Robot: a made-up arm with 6 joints. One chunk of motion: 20 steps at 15 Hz.
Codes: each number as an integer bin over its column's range. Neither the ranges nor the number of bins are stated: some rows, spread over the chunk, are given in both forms.
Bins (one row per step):
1: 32 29 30 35 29 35
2: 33 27 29 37 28 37
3: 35 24 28 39 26 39
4: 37 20 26 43 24 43
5: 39 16 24 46 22 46
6: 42 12 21 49 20 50
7: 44 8 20 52 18 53
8: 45 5 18 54 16 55
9: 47 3 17 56 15 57
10: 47 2 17 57 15 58
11: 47 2 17 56 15 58
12: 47 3 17 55 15 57
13: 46 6 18 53 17 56
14: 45 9 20 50 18 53
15: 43 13 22 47 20 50
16: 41 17 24 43 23 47
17: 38 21 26 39 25 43
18: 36 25 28 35 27 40
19: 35 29 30 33 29 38
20: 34 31 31 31 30 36
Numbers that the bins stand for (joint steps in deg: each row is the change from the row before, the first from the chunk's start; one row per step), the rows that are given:
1: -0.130 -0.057 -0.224 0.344 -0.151 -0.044
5: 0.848 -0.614 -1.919 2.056 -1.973 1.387
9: 1.965 -1.171 -3.897 3.611 -3.795 2.819
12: 1.965 -1.171 -3.897 3.456 -3.795 2.819
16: 1.127 -0.571 -1.919 1.589 -1.713 1.517
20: 0.149 0.029 0.059 -0.278 0.110 0.086
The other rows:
2: 0.010 -0.143 -0.506 0.656 -0.411 0.216
3: 0.289 -0.271 -0.789 0.967 -0.932 0.476
4: 0.568 -0.443 -1.354 1.589 -1.452 0.997
6: 1.267 -0.786 -2.767 2.522 -2.494 1.908
7: 1.546 -0.957 -3.049 2.989 -3.014 2.298
8: 1.686 -1.086 -3.614 3.300 -3.535 2.559
10: 1.965 -1.214 -3.897 3.767 -3.795 2.949
11: 1.965 -1.214 -3.897 3.611 -3.795 2.949
13: 1.825 -1.043 -3.614 3.144 -3.275 2.689
14: 1.686 -0.914 -3.049 2.678 -3.014 2.298
15: 1.406 -0.743 -2.484 2.211 -2.494 1.908
17: 0.708 -0.400 -1.354 0.967 -1.192 0.997
18: 0.429 -0.229 -0.789 0.344 -0.671 0.606
19: 0.289 -0.057 -0.224 0.033 -0.151 0.346

